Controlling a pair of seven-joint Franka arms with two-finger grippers.
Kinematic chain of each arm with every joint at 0, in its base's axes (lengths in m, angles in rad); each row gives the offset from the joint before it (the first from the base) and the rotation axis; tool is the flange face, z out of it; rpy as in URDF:
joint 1: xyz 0 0 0.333 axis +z
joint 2: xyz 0 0 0 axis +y
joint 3: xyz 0 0 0.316 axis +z
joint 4: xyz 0.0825 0 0 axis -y
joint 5: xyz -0.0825 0 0.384 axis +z
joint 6: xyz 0 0 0 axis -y
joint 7: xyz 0.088 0 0 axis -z
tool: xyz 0 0 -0.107 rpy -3.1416 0 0
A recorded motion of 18 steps. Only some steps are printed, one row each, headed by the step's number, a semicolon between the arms.
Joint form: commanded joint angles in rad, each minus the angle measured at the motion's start. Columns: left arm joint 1, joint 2, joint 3, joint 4, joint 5, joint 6, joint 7; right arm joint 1, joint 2, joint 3, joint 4, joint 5, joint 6, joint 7.
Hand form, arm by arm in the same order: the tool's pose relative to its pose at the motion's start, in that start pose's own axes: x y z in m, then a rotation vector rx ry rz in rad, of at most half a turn. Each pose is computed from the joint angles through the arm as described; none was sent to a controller.
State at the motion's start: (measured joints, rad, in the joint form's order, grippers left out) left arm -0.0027 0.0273 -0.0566 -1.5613 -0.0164 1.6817 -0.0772; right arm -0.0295 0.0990 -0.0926 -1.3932 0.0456 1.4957 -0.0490
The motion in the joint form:
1: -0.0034 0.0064 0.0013 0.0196 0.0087 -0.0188 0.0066; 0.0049 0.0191 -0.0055 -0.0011 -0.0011 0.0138 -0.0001
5: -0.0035 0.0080 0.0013 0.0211 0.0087 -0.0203 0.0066; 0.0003 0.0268 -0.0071 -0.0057 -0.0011 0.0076 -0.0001
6: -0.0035 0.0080 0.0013 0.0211 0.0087 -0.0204 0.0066; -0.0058 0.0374 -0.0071 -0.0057 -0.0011 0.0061 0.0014
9: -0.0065 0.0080 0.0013 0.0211 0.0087 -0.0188 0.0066; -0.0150 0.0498 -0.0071 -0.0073 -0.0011 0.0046 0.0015
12: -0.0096 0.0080 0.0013 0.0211 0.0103 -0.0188 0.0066; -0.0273 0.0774 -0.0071 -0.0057 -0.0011 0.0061 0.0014
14: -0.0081 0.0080 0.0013 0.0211 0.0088 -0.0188 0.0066; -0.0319 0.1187 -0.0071 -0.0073 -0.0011 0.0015 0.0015
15: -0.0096 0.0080 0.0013 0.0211 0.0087 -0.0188 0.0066; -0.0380 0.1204 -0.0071 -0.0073 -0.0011 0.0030 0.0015
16: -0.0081 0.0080 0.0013 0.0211 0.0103 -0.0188 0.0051; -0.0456 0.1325 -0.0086 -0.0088 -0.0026 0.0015 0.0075
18: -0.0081 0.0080 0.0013 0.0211 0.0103 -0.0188 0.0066; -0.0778 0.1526 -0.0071 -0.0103 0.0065 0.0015 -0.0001
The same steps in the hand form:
1: 0.0008 0.0004 -0.0039 0.0085 -0.0050 0.0097; 0.0072 0.0005 0.0104 -0.0031 -0.0064 0.0012
5: 0.0011 0.0005 -0.0035 0.0086 -0.0066 0.0098; 0.0087 0.0042 0.0174 -0.0031 -0.0246 0.0079
6: 0.0011 0.0005 -0.0035 0.0086 -0.0067 0.0098; 0.0114 0.0079 0.0237 -0.0034 -0.0365 0.0159
9: 0.0011 0.0022 -0.0036 0.0082 -0.0052 0.0128; 0.0144 0.0135 0.0316 -0.0036 -0.0517 0.0257
12: 0.0009 0.0038 -0.0036 0.0095 -0.0051 0.0160; 0.0215 0.0213 0.0470 -0.0044 -0.0757 0.0388
14: 0.0010 0.0031 -0.0036 0.0081 -0.0052 0.0144; 0.0310 0.0248 0.0730 -0.0049 -0.1230 0.0450
15: 0.0009 0.0040 -0.0036 0.0079 -0.0052 0.0159; 0.0313 0.0286 0.0737 -0.0047 -0.1230 0.0511
16: 0.0010 0.0029 -0.0036 0.0096 -0.0051 0.0130; 0.0333 0.0345 0.0817 -0.0065 -0.1379 0.0667
18: 0.0010 0.0029 -0.0036 0.0096 -0.0051 0.0145; 0.0358 0.0530 0.0941 0.0055 -0.1576 0.0905

